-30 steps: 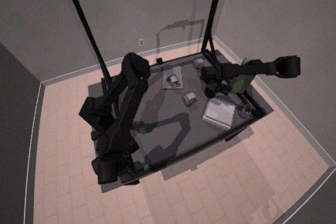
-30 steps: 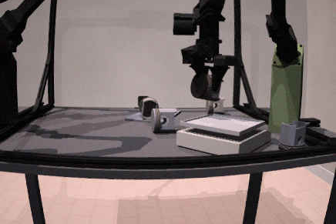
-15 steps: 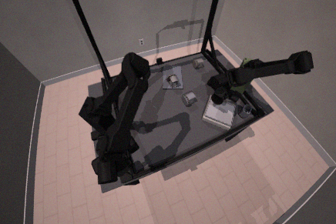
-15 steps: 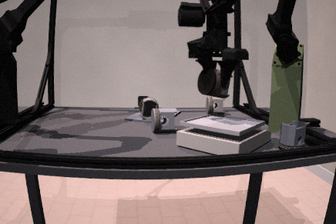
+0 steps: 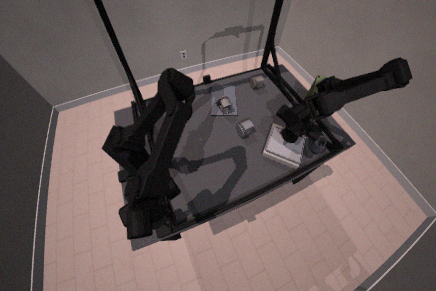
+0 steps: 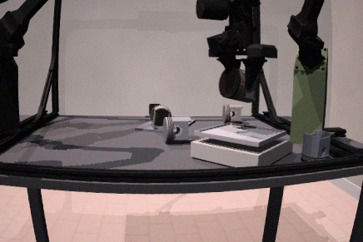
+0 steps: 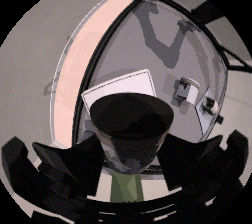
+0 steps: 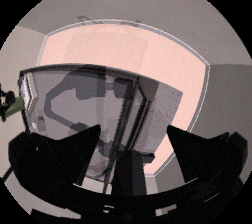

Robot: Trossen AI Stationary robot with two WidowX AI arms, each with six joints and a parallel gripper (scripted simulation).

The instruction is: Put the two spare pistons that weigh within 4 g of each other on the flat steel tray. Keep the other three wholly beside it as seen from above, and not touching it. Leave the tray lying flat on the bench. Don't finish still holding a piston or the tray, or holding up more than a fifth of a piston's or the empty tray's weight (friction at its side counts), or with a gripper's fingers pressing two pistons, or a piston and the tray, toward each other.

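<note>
The flat grey steel tray lies 41 cm behind my left hand, 16 cm to the right of it and 20 cm below it. From my left hand the other things lie so: piston: 45 cm behind, 8 cm to the left, 16 cm below; white scale pan: 1 cm to the left, 15 cm below.
</note>
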